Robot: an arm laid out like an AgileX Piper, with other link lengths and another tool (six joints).
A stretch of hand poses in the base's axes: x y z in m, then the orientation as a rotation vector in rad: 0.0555 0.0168 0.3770 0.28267 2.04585 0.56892; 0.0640 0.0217 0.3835 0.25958 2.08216 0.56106; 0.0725 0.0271 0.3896 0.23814 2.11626 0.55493; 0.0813 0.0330 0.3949 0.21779 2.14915 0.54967; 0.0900 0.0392 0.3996 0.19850 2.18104 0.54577; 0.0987 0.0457 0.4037 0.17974 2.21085 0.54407; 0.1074 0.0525 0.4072 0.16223 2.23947 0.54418; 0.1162 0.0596 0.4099 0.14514 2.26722 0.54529
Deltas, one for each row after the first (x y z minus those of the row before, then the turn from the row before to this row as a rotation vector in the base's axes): 0.0085 0.0049 0.0065 -0.01888 0.02787 0.02095; 0.0085 0.0054 0.0061 -0.01648 0.02658 0.01996; 0.0088 0.0059 0.0053 -0.01507 0.02599 0.01921; 0.0087 0.0062 0.0047 -0.01339 0.02560 0.01871; 0.0087 0.0065 0.0041 -0.01121 0.02411 0.01864; 0.0087 0.0068 0.0035 -0.00920 0.02358 0.01809; 0.0088 0.0071 0.0027 -0.00812 0.02308 0.01788
